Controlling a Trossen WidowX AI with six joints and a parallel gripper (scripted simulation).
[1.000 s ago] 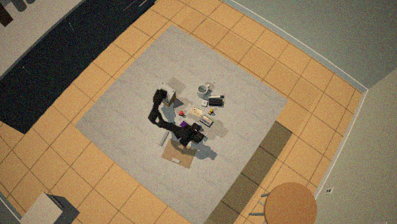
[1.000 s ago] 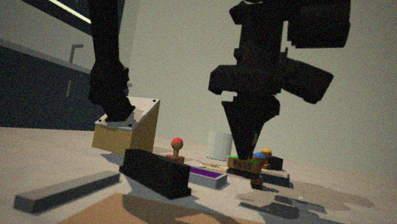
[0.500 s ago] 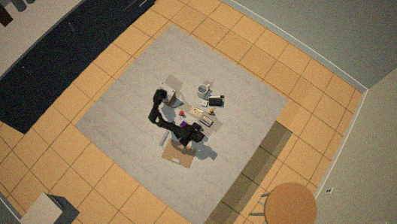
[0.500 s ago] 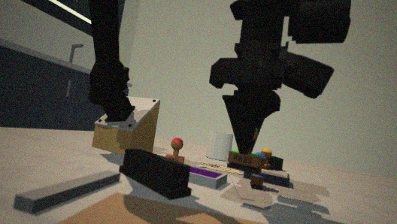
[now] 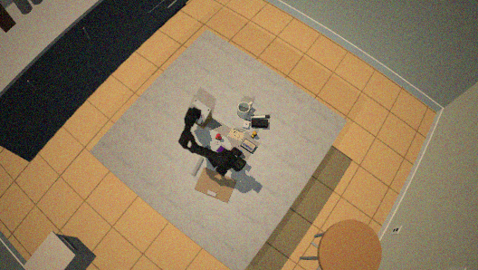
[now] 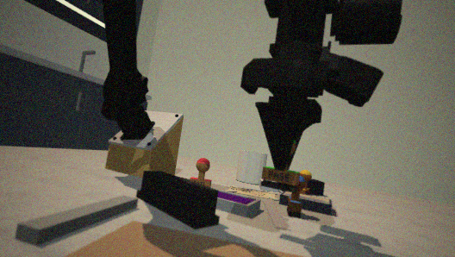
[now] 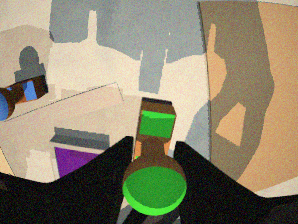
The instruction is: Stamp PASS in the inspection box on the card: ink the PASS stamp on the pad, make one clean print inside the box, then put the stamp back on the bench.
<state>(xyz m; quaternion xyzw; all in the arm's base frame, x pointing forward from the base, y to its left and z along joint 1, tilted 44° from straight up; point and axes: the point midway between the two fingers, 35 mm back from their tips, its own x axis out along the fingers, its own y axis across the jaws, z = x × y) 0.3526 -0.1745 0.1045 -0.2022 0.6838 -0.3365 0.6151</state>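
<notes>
Now: the purple ink pad 80 mm to the left of my gripper tip, 80 mm behind it and 70 mm below it. The rest, counted from my gripper tip: green-knobbed stamp (right at my gripper tip); blue-knobbed stamp (120 mm to the left, 60 mm below, 20 mm ahead); black block (140 mm behind, 60 mm below).
</notes>
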